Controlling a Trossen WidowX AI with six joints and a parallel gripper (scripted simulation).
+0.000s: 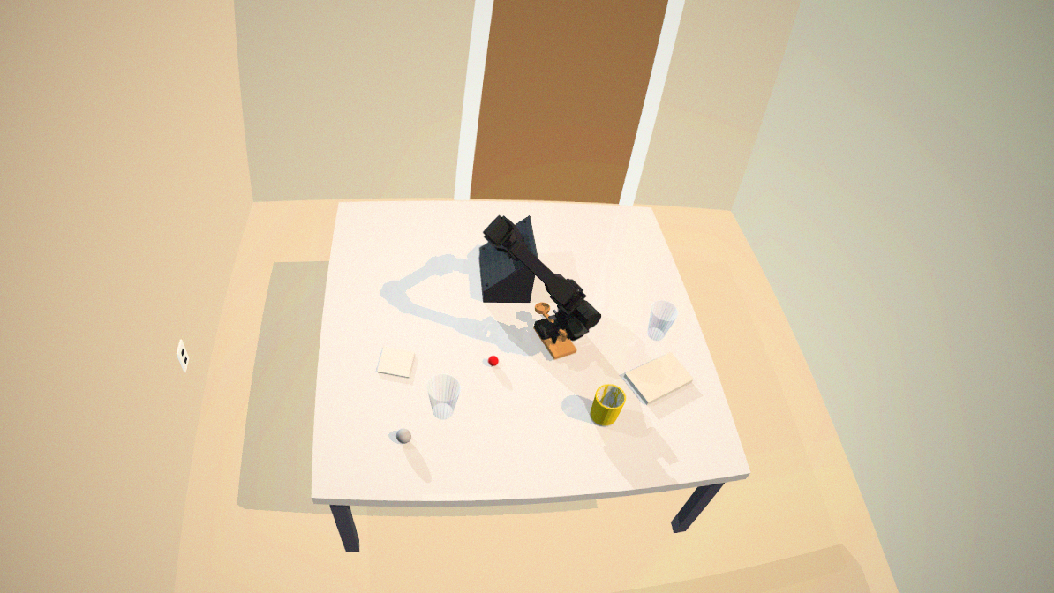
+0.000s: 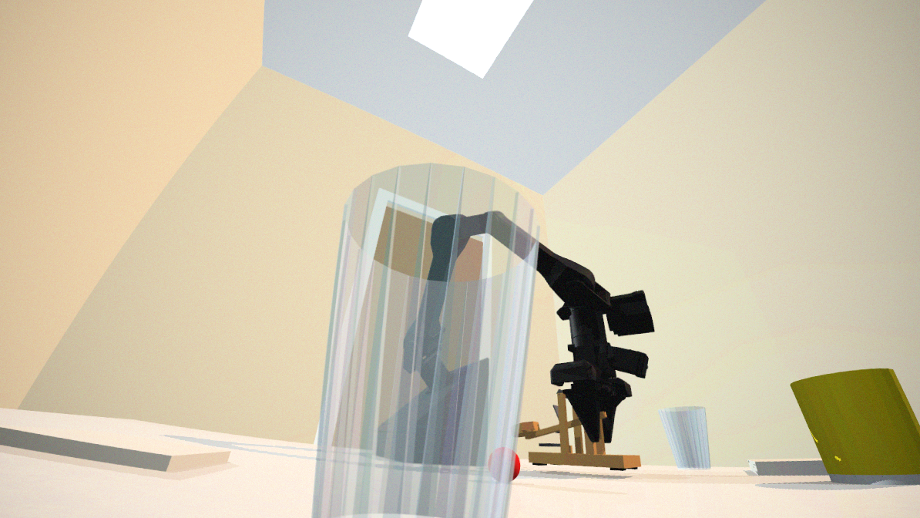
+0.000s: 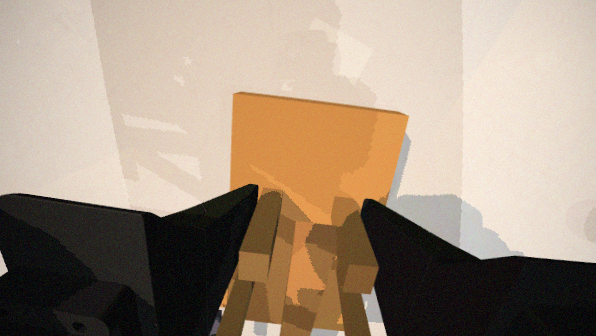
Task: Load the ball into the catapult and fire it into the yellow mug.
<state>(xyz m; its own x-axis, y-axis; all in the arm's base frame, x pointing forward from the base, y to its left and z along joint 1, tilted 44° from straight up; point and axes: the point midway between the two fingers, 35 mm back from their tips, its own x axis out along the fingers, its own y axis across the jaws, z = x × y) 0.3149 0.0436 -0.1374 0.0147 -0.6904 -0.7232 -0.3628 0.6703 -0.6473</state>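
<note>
The red ball is 60 mm ahead of my gripper tip, 210 mm to the right of it and 30 mm below it. Also, from my gripper tip: board 130 mm ahead, 310 mm to the left, 30 mm below; then wooden catapult 60 mm behind, 20 mm to the right, 20 mm above; then yellow mug 260 mm ahead, 100 mm to the left, 10 mm below.
</note>
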